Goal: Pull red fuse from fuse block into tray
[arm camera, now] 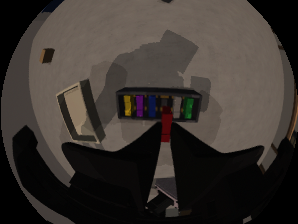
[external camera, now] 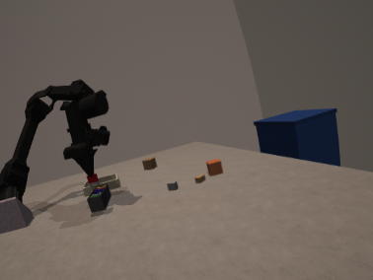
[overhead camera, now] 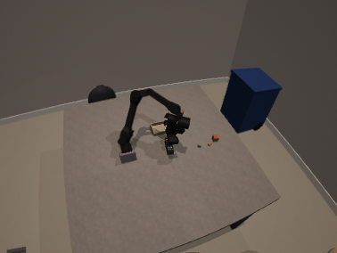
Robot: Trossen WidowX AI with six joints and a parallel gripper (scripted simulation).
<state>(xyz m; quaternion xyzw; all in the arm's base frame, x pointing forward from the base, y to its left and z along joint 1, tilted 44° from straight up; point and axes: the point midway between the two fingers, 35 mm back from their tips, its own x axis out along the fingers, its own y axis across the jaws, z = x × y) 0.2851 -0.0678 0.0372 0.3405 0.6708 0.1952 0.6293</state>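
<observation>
Right now my gripper tip is 190 mm to the right of the beige tray, 80 mm above it and 10 mm short of it. Round my gripper tip: red fuse 10 mm below.
</observation>
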